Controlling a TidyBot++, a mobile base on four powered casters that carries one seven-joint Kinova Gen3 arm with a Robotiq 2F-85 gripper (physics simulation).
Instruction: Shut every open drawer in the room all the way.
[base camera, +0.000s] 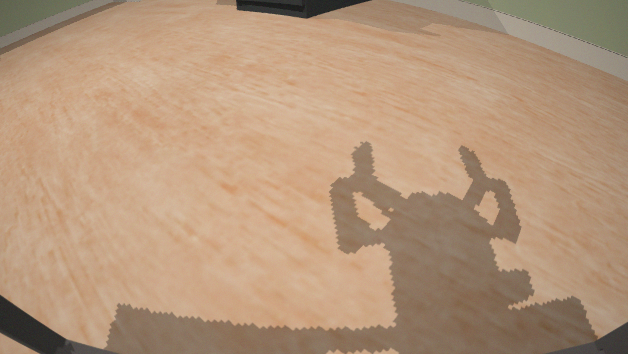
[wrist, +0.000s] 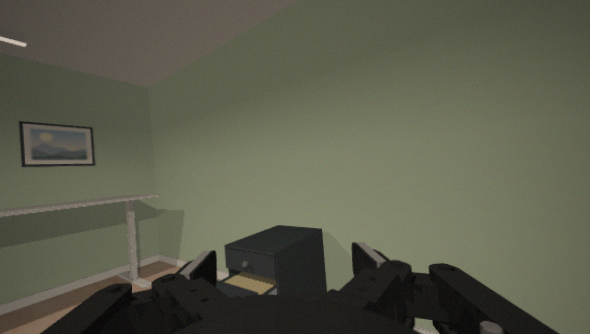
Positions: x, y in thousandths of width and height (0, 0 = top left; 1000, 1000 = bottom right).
Note:
I see my gripper (wrist: 484, 783) and a drawer (wrist: 408, 849).

